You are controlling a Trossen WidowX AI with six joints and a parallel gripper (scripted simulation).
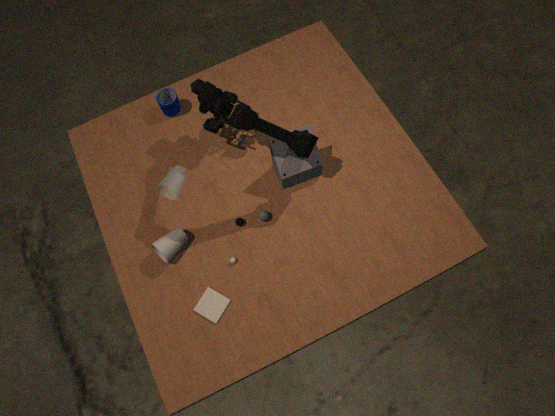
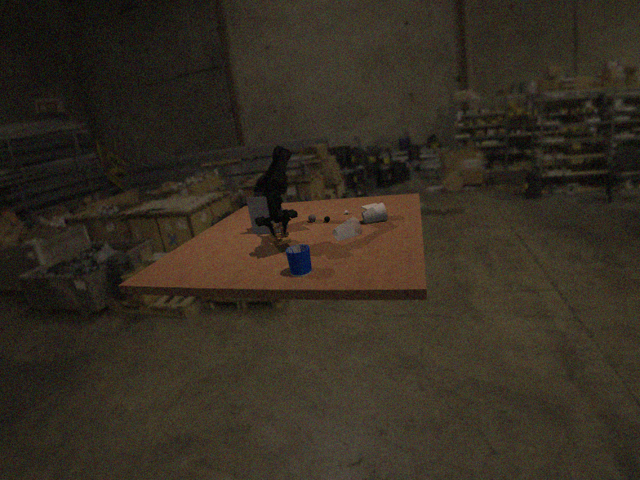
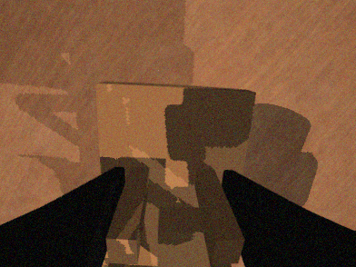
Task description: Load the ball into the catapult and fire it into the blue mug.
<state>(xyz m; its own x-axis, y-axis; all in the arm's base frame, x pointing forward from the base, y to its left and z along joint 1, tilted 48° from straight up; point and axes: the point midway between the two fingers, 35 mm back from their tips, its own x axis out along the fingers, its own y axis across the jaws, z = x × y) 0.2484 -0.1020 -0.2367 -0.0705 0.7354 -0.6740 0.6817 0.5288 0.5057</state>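
Now: gripper tip 420 mm to the right of the black ball, 60 mm short of it and 60 mm above it. Also, from my gripper tip: blue mug 200 mm to the right, 200 mm ahead, 50 mm below; then grey ball 430 mm to the left, 50 mm below, 40 mm behind; then wooden catapult 60 mm to the left, 40 mm behind, 20 mm above.
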